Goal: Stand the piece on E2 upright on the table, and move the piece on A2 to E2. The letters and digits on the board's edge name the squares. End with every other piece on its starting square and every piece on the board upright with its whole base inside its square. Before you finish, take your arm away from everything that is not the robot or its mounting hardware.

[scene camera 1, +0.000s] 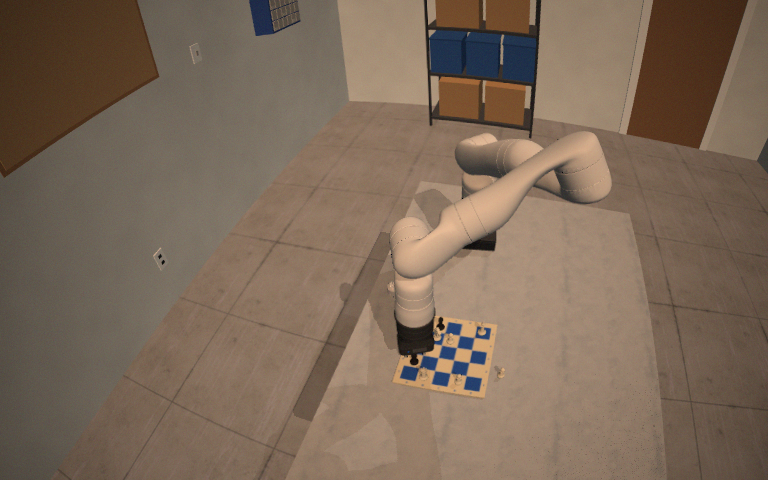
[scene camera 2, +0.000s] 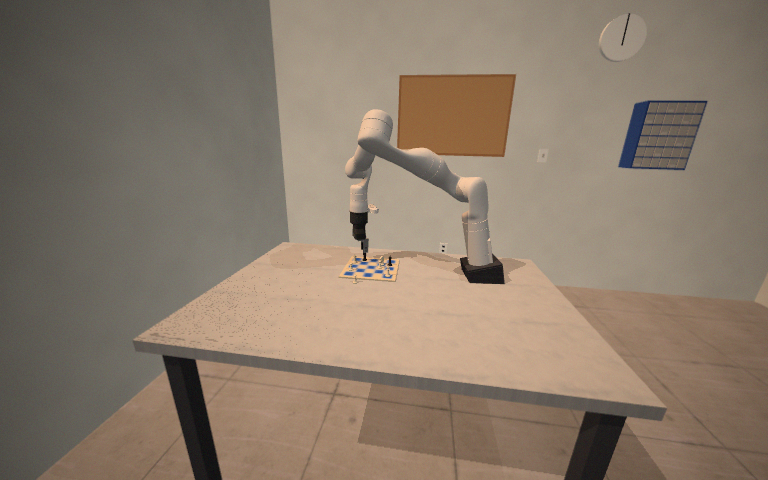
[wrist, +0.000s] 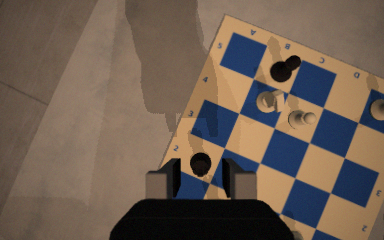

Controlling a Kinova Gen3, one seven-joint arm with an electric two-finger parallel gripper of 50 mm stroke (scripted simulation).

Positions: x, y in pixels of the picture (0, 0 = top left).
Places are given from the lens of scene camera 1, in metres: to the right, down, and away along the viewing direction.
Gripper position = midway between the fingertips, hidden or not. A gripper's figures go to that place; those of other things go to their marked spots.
my gripper (scene camera 1: 414, 352): 0.07, 0.26, 0.93
chessboard (scene camera 1: 470, 355): 0.21, 0.28, 0.96
